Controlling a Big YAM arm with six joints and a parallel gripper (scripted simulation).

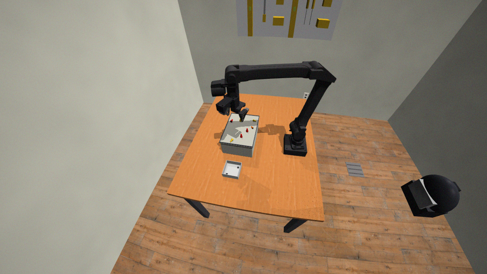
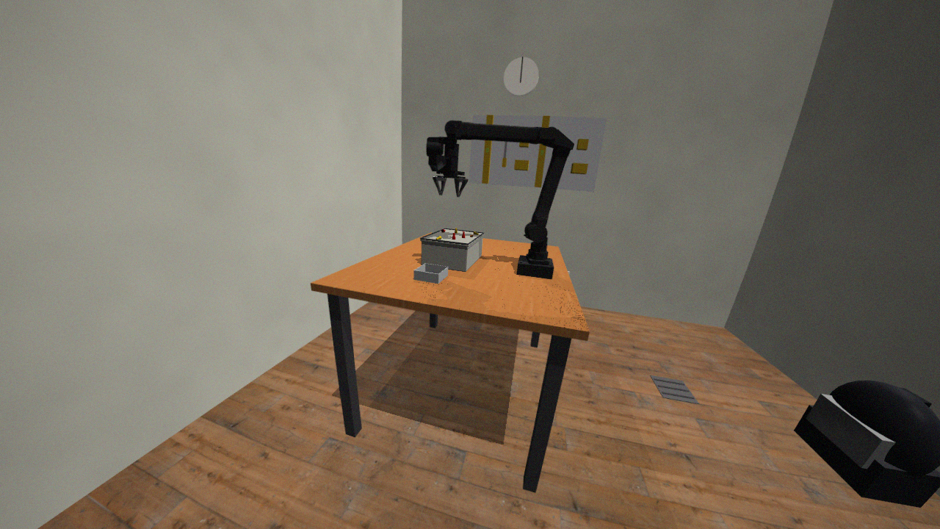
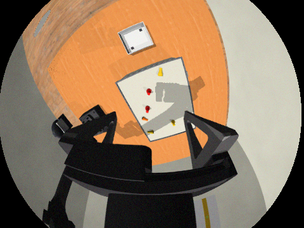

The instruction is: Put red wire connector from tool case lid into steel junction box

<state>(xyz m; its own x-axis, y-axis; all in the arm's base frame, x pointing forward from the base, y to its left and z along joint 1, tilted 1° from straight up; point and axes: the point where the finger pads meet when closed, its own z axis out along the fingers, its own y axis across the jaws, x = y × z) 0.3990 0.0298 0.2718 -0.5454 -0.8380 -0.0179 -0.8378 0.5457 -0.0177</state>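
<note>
The grey tool case is 230 mm below my hand, 110 mm to the right of it and 20 mm behind it.
</note>
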